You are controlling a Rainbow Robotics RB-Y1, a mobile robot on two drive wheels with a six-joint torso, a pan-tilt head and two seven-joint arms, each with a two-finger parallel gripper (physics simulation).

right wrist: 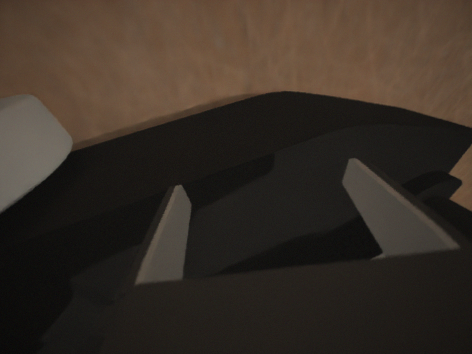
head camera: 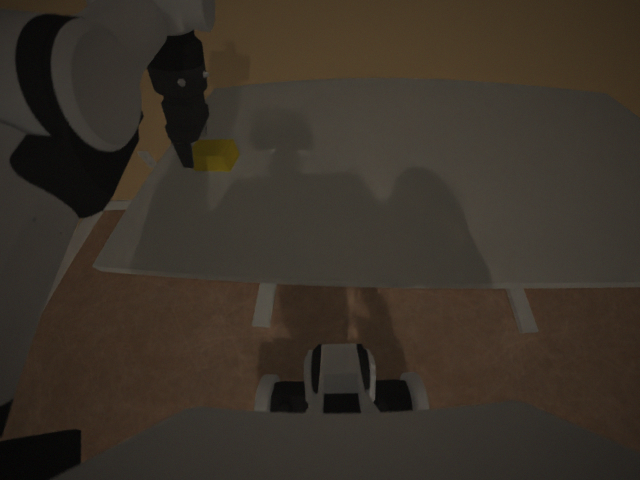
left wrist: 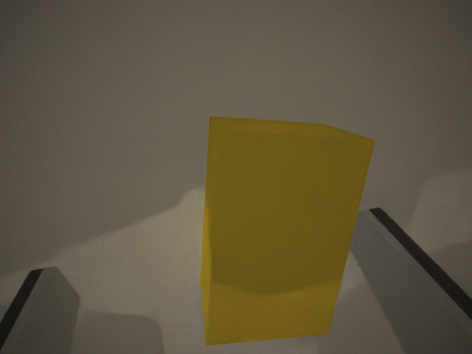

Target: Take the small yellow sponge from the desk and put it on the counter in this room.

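The small yellow sponge rests on the grey desk, near the desk's left edge in the head view. My left gripper is open. It points down at the sponge; in the left wrist view the sponge shows between the two spread fingers, nearer the right-hand one, with a gap on the left-hand side. Whether a finger touches it is unclear. My right gripper is open and empty, in front of a dark surface. The counter does not show in these views.
The desk's near edge and two pale legs stand in front of my wheeled base. Reddish-brown floor lies below. My left arm fills the left of the head view. An orange-brown surface lies beyond the desk.
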